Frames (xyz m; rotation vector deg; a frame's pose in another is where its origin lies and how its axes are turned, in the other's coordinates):
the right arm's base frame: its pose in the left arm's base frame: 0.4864 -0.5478 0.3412 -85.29 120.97 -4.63
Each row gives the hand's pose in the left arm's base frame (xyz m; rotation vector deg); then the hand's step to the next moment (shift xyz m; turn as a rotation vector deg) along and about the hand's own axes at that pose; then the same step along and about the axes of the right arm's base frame.
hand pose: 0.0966 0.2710 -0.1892 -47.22 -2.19 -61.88
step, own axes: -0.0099 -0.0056 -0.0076 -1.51 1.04 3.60
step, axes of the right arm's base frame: 0.0038 0.0131 0.0001 -4.01 -0.24 0.41
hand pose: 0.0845 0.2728 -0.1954 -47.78 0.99 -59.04
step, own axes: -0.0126 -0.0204 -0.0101 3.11 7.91 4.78
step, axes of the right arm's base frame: 0.0070 0.0212 -0.0133 -4.21 -6.96 5.38
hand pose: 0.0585 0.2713 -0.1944 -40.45 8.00 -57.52
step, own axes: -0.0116 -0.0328 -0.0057 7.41 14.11 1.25
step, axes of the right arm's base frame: 0.0064 0.0215 -0.0272 -0.53 -10.77 11.80
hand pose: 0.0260 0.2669 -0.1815 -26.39 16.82 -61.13
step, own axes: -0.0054 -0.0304 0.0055 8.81 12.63 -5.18
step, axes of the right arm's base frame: 0.0031 0.0106 -0.0294 5.09 -7.44 13.52
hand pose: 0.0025 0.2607 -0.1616 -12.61 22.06 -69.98
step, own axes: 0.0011 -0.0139 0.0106 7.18 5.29 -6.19
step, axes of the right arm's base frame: 0.0013 -0.0011 -0.0174 6.74 -2.30 8.19
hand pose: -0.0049 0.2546 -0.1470 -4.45 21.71 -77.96
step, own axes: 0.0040 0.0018 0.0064 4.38 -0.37 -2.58
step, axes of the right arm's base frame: 0.0011 -0.0070 -0.0031 4.85 0.05 1.57
